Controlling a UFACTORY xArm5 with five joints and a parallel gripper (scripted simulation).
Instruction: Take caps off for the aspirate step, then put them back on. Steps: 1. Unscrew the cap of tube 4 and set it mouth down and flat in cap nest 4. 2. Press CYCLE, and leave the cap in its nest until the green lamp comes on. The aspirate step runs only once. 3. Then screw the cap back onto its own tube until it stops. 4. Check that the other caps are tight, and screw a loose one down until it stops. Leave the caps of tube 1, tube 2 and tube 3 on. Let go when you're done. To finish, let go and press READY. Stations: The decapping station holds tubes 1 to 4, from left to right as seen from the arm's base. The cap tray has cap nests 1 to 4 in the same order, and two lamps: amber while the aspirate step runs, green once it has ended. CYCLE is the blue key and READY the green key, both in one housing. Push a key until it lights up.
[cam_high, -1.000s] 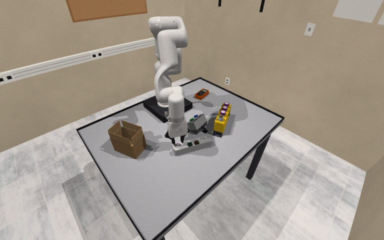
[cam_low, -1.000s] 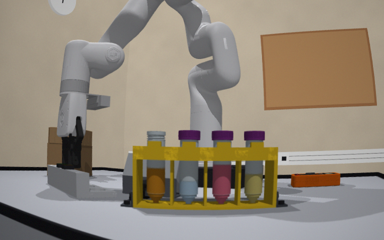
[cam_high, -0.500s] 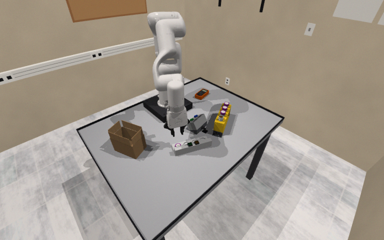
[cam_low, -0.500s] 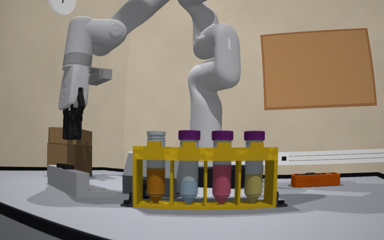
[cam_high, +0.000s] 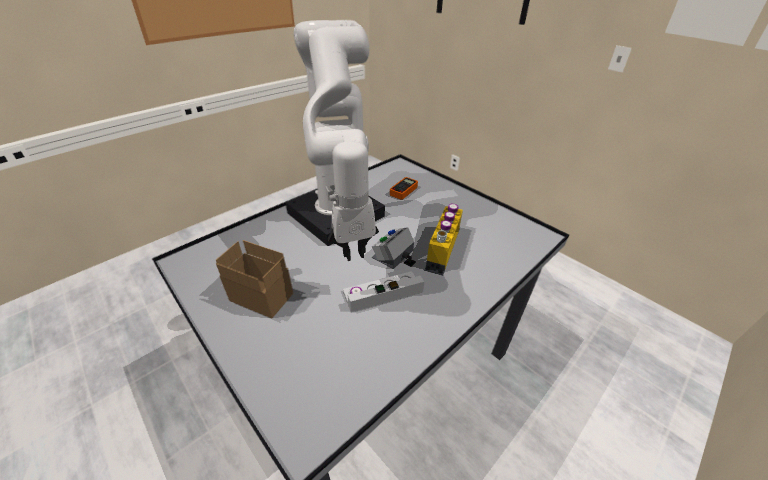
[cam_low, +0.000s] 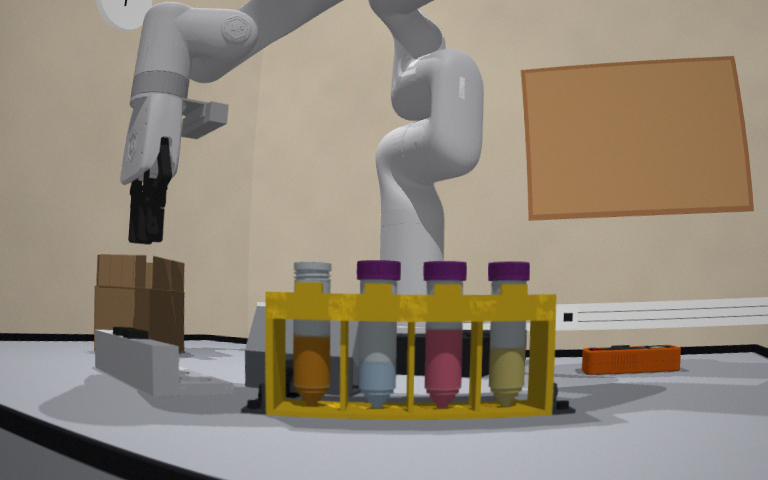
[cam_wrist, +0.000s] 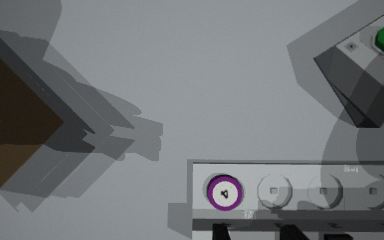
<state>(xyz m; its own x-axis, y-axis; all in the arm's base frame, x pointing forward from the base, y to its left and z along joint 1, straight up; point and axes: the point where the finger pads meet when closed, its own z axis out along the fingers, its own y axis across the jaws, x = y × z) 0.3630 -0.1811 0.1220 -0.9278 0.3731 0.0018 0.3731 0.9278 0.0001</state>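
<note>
My gripper is now 220 mm to the right of the blue cycle key, 110 mm above it and 90 mm past it. Also, from my hand: grey key housing (200 mm to the left, 120 mm below, 70 mm behind); green ready key (180 mm to the left, 110 mm below, 80 mm behind); orange meter (510 mm to the left, 320 mm behind, 160 mm below).
</note>
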